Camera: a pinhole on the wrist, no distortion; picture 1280 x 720 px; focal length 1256.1 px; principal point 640.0 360.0 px. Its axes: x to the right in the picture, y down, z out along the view. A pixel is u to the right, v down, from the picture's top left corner.
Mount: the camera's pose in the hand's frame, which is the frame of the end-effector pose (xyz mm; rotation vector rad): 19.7 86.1 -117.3 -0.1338 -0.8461 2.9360
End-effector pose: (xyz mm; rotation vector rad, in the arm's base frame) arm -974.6 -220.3 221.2 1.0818 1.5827 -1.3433
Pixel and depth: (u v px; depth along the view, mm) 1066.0 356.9 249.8
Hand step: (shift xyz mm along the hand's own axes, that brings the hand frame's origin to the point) -91.1 -36.1 88.5
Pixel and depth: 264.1 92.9 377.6
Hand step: 96.0 -56.7 250.9
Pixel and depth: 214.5 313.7 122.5
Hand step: 48.1 21.1 -9.1
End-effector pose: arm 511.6 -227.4 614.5 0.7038 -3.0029 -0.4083
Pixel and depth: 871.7 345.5 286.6
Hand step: -63.2 -56.5 123.0
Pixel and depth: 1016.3 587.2 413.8
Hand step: -151.7 -182.1 184.2
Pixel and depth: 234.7 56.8 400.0
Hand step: 110.5 -56.5 279.5
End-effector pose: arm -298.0 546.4 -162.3 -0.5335 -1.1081 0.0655
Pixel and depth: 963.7 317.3 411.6
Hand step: -128.8 -107.8 230.8
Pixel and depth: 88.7 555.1 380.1
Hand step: 141.4 -181.2 181.9
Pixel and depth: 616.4 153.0 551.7
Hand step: -23.9 -128.8 397.2
